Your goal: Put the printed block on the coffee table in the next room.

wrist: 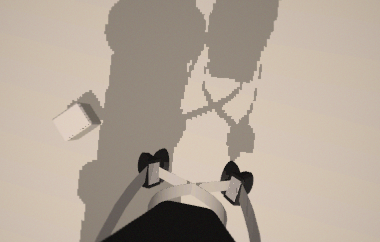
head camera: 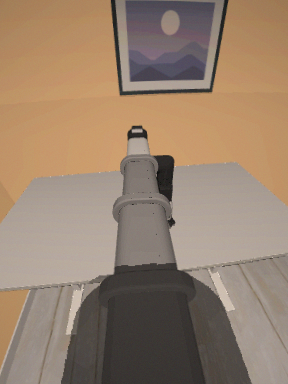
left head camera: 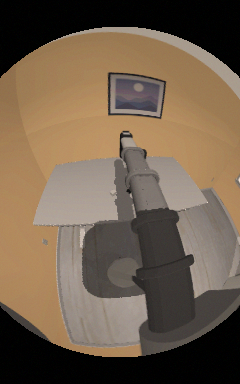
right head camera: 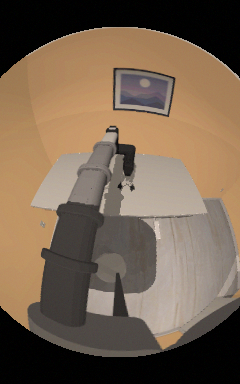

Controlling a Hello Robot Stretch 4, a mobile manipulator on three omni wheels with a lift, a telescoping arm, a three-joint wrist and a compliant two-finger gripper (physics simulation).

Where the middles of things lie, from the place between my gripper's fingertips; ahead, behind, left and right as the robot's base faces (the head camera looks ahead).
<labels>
I see the framed picture [right head camera: 134,89] 610 mm ahead of my hand, 100 mm to the right of it and 670 mm above it.
</labels>
